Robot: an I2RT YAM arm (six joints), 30 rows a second.
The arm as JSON. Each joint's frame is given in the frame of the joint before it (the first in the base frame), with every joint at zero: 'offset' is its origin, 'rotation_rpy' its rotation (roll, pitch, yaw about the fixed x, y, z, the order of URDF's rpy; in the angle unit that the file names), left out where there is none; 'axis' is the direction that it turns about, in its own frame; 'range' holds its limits. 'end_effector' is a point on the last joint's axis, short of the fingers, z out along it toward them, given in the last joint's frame.
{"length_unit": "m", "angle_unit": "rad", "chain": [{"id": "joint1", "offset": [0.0, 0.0, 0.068], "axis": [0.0, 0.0, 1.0], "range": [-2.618, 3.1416]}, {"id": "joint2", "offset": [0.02, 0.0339, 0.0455], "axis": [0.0, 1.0, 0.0], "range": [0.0, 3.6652]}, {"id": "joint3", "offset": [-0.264, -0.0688, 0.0], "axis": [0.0, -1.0, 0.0], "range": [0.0, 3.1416]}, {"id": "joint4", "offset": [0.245, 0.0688, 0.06], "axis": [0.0, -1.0, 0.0], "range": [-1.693, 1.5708]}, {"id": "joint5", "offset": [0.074, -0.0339, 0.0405], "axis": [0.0, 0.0, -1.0], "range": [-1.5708, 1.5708]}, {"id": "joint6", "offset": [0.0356, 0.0, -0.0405], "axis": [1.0, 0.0, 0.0], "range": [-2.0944, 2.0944]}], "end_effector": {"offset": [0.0, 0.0, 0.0], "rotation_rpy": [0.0, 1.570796, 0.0]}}
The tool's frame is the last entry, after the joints.
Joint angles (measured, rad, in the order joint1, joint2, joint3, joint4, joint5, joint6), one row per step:
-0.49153 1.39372 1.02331 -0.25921 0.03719 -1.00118
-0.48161 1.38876 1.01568 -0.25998 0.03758 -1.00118
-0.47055 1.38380 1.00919 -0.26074 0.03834 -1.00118
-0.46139 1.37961 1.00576 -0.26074 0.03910 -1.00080
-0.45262 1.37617 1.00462 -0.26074 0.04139 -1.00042
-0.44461 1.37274 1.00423 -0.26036 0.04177 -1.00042
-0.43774 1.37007 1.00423 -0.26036 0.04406 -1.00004
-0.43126 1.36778 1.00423 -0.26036 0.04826 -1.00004
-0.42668 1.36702 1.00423 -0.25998 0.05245 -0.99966
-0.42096 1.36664 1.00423 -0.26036 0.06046 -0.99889
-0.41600 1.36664 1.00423 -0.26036 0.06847 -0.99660
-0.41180 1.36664 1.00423 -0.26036 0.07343 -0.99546
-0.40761 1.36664 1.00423 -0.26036 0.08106 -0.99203
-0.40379 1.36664 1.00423 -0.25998 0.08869 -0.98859
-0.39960 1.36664 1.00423 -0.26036 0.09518 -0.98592
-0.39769 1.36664 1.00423 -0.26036 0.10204 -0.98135
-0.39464 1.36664 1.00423 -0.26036 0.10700 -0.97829
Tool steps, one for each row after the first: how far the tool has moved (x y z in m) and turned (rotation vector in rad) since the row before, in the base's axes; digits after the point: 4 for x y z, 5 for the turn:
0.0000 0.0035 -0.0012 0.00141 0.00315 0.00961
0.0002 0.0037 -0.0008 0.00065 0.00224 0.01045
0.0004 0.0030 0.0000 -0.00048 -0.00063 0.00832
0.0006 0.0026 0.0006 -0.00196 -0.00161 0.00670
0.0006 0.0024 0.0009 -0.00169 -0.00298 0.00770
0.0005 0.0020 0.0008 -0.00208 -0.00199 0.00479
0.0004 0.0018 0.0007 -0.00319 -0.00104 0.00307
0.0004 0.0012 0.0003 -0.00243 -0.00016 0.00096
0.0005 0.0014 0.0001 -0.00371 0.00162 -0.00123
0.0005 0.0011 0.0000 -0.00263 0.00101 -0.00288
0.0004 0.0010 0.0000 -0.00184 0.00072 -0.00049
0.0004 0.0009 0.0000 -0.00164 0.00042 -0.00400
0.0004 0.0008 0.0000 -0.00179 0.00004 -0.00438
0.0004 0.0010 0.0000 -0.00144 0.00076 -0.00263
0.0001 0.0003 0.0000 -0.00046 -0.00030 -0.00631
0.0003 0.0007 0.0000 -0.00051 -0.00013 -0.00275

